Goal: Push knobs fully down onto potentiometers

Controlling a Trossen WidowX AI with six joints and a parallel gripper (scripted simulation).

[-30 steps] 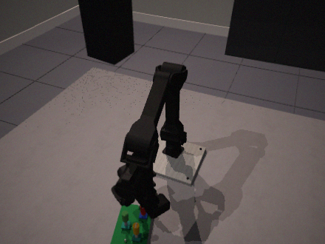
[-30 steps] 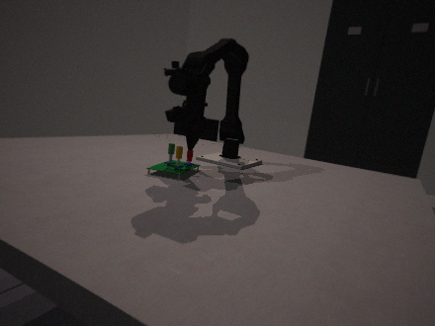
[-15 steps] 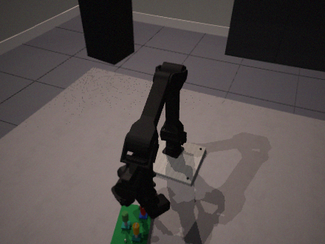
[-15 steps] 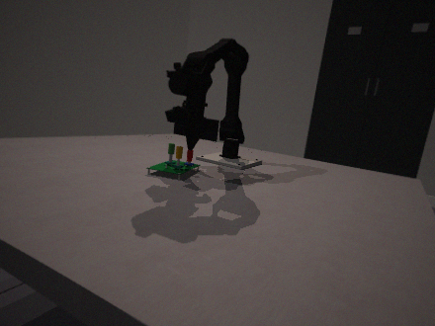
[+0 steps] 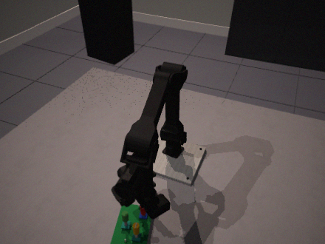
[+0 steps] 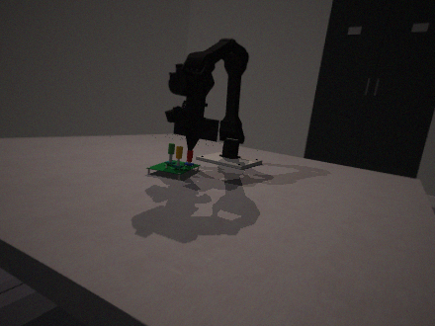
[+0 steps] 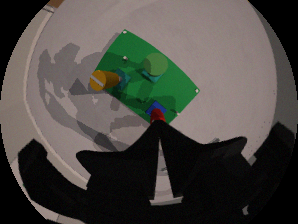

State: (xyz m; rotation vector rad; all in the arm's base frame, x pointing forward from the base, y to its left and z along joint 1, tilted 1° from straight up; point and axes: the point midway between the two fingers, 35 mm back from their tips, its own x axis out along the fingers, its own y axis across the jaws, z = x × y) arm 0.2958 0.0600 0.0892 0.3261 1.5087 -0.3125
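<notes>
Now: the red knob 1 cm below my gripper tip. Round my gripper tip: orange knob (7 cm ahead, 2 cm to the left).
</notes>
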